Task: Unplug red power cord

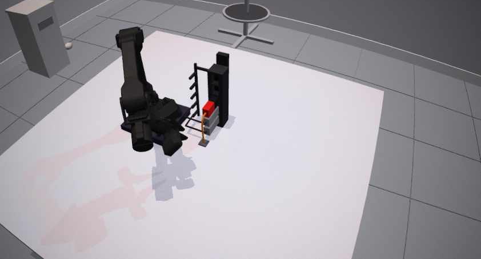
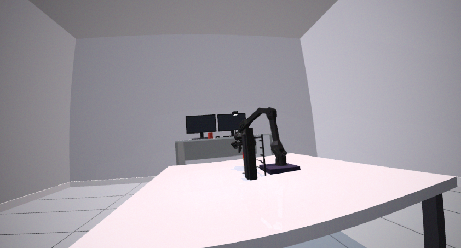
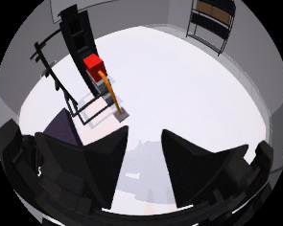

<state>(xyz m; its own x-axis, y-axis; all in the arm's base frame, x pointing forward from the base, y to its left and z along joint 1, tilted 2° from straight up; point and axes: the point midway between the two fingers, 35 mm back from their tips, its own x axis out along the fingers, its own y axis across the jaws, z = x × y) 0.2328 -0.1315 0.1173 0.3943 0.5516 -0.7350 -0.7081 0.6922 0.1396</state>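
Right now my gripper tip is 16 cm to the right of the red plug and 1 cm below it. Round my gripper tip: grey foot (12 cm below, 9 cm to the left, 1 cm ahead).
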